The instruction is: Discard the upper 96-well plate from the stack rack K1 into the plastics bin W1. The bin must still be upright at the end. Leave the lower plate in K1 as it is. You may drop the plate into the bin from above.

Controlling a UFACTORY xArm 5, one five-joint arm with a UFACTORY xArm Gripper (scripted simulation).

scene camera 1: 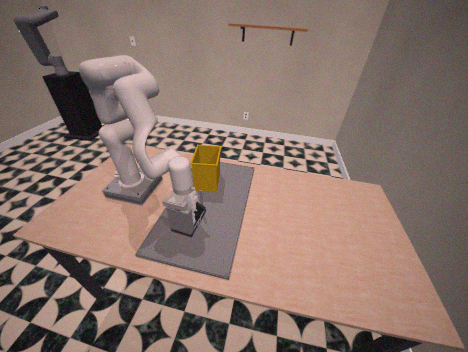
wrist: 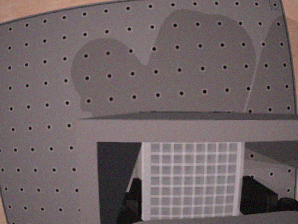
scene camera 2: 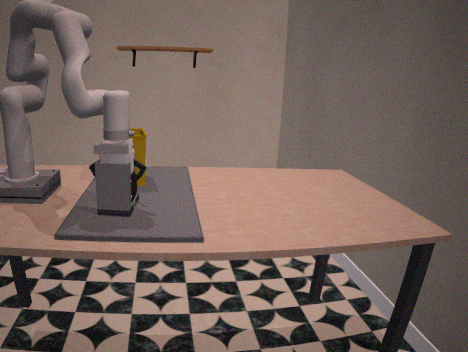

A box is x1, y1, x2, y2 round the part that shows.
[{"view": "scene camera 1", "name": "yellow plastics bin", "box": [190, 145, 220, 191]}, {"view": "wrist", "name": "96-well plate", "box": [142, 142, 244, 220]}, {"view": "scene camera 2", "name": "gripper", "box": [89, 138, 145, 195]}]
